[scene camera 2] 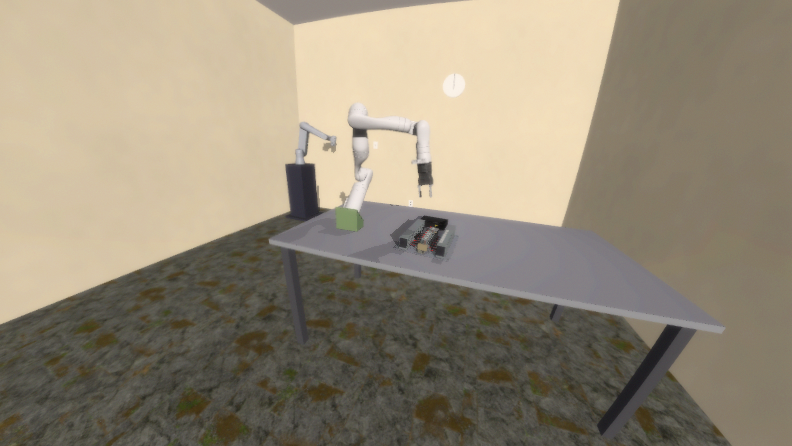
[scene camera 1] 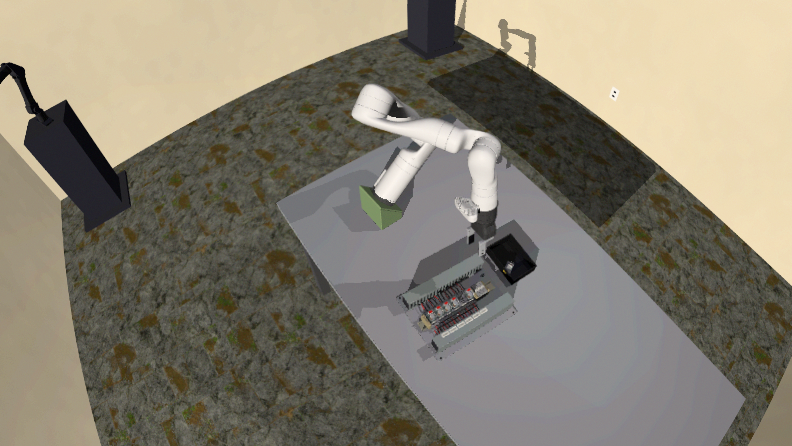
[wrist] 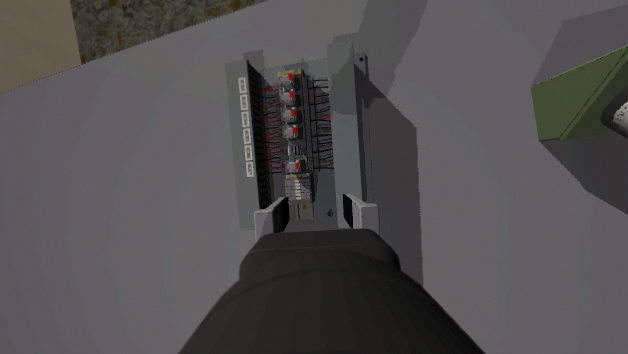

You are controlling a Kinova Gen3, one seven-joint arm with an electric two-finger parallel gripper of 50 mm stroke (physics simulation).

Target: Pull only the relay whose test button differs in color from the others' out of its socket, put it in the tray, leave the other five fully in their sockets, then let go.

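Frame: origin at the arm's base, x ahead, y left, z up, level; millimetres.
Where they show: gripper, fingertip midpoint: (scene camera 2: 425, 197) (scene camera 1: 476, 248) (wrist: 316, 207); arm's base, link origin: (scene camera 2: 350, 214) (scene camera 1: 382, 198).
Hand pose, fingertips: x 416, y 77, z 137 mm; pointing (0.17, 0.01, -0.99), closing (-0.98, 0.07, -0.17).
Each offset is from my fingertips to the top centre of the thing. "spot": to the spot under its first point. Level surfaces: height alone.
A loose relay @[dx +46, dy +156, dz -191 mm] (scene camera 1: 509, 267) lies in the black tray @[spot: dx -26, dy +182, dz -211 mm] (scene camera 1: 501, 250) (scene camera 2: 435, 220); its button color cannot be made out. Several relays with red test buttons stand in the socket row, among them one relay @[dx +56, dy -102, dz -145 mm] (wrist: 293, 131) before the gap and one relay @[dx +58, dy -44, dz -145 mm] (wrist: 296, 166) after it. They look upright and seated, though their exact depth is hard to tell. The empty socket (wrist: 293, 150) shows between those two. My gripper (scene camera 1: 476, 243) (scene camera 2: 425, 193) (wrist: 316, 207) is open and empty, high above the table beside the tray and the terminal-block end of the row. The tray does not show in the wrist view.
Grey wiring ducts @[dx -33, dy -80, dz -152 mm] (scene camera 1: 443, 281) (wrist: 344, 135) and a labelled duct @[dx +146, dy -88, dz -152 mm] (scene camera 1: 476, 322) (wrist: 242, 145) flank the socket row. A terminal block @[dx +60, dy -4, dz -168 mm] (wrist: 298, 188) stands at its end. The green arm base (scene camera 1: 379, 210) (scene camera 2: 349, 218) (wrist: 570, 105) is on the table @[dz -215 mm] (scene camera 1: 581, 332) (scene camera 2: 526, 260).
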